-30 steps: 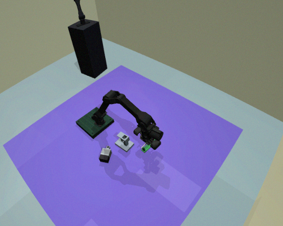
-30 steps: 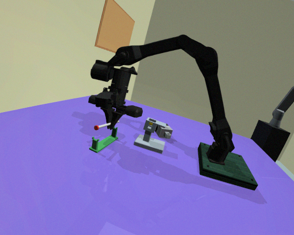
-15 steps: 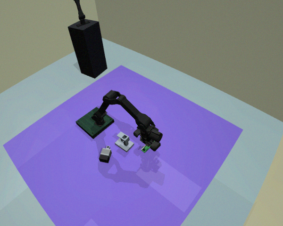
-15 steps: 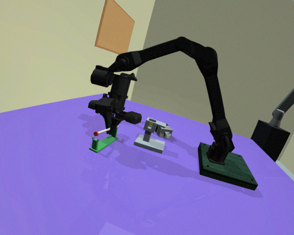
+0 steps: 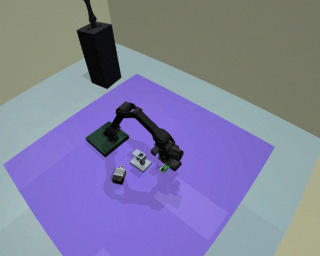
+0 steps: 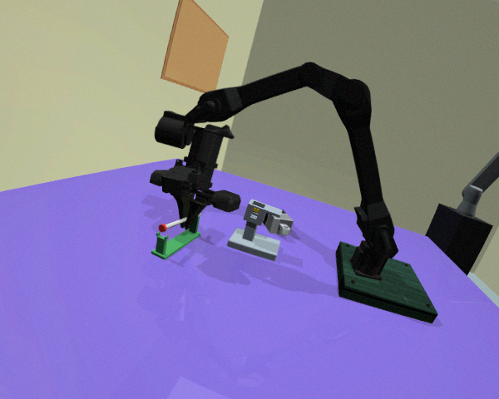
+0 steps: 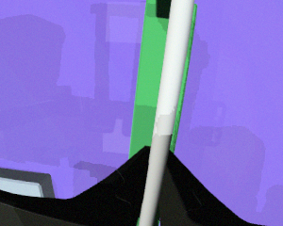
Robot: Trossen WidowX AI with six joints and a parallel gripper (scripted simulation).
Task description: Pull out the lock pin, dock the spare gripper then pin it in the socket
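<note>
Now: gripper tip 20 mm to the right of the green cradle. Also, from my gripper tip: grey mount 140 mm behind, 60 mm to the right, 20 mm above; spare gripper 200 mm behind, 200 mm to the right, 10 mm below.
</note>
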